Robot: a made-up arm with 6 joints.
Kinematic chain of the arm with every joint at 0, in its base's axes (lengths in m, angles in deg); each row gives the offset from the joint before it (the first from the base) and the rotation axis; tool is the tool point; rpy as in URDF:
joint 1: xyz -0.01 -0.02 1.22 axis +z
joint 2: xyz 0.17 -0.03 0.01 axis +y
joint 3: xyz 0.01 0 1.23 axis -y
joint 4: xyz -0.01 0 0.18 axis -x
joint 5: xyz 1 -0.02 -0.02 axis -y
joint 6: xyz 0.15 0 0.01 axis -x
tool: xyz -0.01 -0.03 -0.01 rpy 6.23 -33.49 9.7
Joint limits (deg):
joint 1: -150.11..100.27
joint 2: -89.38..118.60
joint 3: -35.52..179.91
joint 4: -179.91..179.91
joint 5: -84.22..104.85
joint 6: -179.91..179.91
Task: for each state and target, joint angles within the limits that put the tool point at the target. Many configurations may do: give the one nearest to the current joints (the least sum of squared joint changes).
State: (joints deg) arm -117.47 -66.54 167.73 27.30 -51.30 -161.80
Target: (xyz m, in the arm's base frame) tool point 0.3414 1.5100 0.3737
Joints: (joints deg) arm -105.68 -85.45 152.90 27.77 -49.11 -162.38
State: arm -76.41 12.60 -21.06 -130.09 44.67 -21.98
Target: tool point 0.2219 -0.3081 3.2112
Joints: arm -46.20 -25.15 19.39 -135.36 33.03 -23.20
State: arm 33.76 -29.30 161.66 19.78 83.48 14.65
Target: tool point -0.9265 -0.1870 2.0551
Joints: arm 8.51 -7.25 177.79 23.45 87.81 15.62
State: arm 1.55 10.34 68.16 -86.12 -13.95 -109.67
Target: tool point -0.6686 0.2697 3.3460
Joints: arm -18.80 -10.77 106.61 -87.87 -24.60 -108.86
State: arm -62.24 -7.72 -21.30 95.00 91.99 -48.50
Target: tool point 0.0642 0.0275 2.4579
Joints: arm -58.76 -58.78 -35.52 100.11 80.33 -53.66
